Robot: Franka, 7 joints.
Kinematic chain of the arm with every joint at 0, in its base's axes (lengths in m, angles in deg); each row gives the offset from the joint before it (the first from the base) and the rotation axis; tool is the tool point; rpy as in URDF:
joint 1: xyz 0 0 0.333 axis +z
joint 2: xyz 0 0 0 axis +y
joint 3: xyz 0 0 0.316 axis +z
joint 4: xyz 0.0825 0 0 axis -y
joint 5: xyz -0.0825 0 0.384 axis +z
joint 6: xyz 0 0 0 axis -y
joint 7: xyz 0.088 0 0 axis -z
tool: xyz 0 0 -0.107 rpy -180 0 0
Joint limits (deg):
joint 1: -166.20..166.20
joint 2: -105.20..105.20
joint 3: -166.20..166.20
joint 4: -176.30..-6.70
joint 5: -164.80..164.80
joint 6: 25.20..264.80
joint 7: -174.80..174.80
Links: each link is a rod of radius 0.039 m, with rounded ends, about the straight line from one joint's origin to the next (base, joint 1, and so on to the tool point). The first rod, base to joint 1, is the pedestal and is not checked.
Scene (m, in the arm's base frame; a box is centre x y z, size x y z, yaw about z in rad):
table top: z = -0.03
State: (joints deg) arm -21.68 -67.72 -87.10 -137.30 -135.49 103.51 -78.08
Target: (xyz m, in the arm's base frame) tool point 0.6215 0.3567 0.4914
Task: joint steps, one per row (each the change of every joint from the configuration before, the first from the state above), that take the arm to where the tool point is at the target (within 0.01 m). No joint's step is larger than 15 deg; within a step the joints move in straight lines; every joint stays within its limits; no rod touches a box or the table.
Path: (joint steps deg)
1: -14.69 4.28 -8.79 5.46 0.51 -1.89 0.00
2: -14.69 4.28 -8.79 5.46 0.51 -1.90 0.00
3: -14.70 4.28 -8.79 5.46 0.50 -1.89 0.00
4: -14.69 4.29 -8.79 5.47 0.51 -1.89 0.00
5: -14.69 4.28 -8.78 5.46 0.51 -1.90 0.00
6: -14.69 4.28 -8.79 5.46 0.51 -1.89 0.00
7: -14.70 4.28 -8.79 5.46 0.50 -1.90 0.00
8: -14.69 4.28 -8.79 5.46 0.51 -1.89 0.00
9: -14.69 4.28 -8.79 5.46 0.51 -1.89 0.00

